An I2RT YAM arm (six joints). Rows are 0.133 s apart.
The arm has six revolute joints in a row. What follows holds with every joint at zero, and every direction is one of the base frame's.
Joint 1 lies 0.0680 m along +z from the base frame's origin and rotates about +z.
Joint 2 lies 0.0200 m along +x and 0.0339 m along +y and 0.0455 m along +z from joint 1 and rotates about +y.
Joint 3 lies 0.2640 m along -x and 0.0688 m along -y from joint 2 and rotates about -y.
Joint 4 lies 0.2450 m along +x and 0.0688 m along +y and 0.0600 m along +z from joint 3 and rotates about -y.
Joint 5 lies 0.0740 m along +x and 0.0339 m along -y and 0.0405 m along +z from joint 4 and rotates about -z.
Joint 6 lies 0.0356 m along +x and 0.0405 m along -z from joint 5 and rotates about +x.
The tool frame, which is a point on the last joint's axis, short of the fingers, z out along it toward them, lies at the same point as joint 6; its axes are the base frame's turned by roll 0.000, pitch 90.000 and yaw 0.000 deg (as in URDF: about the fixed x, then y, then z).
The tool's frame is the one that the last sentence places.
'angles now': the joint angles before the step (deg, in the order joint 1, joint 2, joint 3, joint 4, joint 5, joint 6). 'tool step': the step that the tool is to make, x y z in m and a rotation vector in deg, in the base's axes. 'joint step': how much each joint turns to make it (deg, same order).
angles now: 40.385, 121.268, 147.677, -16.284, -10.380, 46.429
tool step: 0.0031, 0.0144, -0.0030, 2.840, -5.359, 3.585
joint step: 0.876, 1.958, -0.600, 8.322, -2.944, -0.725
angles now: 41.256, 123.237, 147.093, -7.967, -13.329, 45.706
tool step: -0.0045, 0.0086, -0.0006, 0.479, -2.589, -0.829
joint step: 1.265, 0.180, -0.821, 2.823, 1.608, -1.965
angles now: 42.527, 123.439, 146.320, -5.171, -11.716, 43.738
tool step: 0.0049, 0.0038, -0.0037, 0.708, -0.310, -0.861
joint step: 0.006, 1.465, 1.117, 1.061, 0.921, 0.028
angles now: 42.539, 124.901, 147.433, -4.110, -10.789, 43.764
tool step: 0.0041, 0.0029, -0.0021, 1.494, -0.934, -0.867
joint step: -0.005, 1.195, 0.622, 2.300, 0.969, 0.161
